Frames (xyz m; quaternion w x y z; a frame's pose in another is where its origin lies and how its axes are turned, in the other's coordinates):
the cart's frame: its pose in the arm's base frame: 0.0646 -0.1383 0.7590 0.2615 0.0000 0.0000 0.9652
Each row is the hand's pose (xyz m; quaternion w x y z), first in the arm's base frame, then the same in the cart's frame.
Working: the arm's base frame: its pose in the cart's frame: 0.1256 -0.0868 -0.7590 0.2615 0.0000 0.0000 -0.9652

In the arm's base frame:
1: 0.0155 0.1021 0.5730 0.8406 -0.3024 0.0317 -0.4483
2: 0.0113 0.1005 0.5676 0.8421 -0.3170 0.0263 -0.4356
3: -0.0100 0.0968 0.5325 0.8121 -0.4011 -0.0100 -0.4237
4: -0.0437 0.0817 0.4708 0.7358 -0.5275 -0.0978 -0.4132
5: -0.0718 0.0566 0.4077 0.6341 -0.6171 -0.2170 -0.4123
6: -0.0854 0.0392 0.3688 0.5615 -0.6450 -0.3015 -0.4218
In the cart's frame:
1: 0.1637 -0.1827 -0.1860 0.2129 0.0485 -0.3002 0.9286
2: 0.1666 -0.1792 -0.1914 0.2002 0.0575 -0.3128 0.9267
3: 0.1831 -0.1653 -0.2265 0.1966 0.1145 -0.3845 0.8946
4: 0.2045 -0.1352 -0.2882 0.2064 0.2323 -0.4836 0.8183
5: 0.2161 -0.0994 -0.3513 0.2321 0.3708 -0.5389 0.7199
6: 0.2191 -0.0775 -0.3902 0.2603 0.4596 -0.5437 0.6522

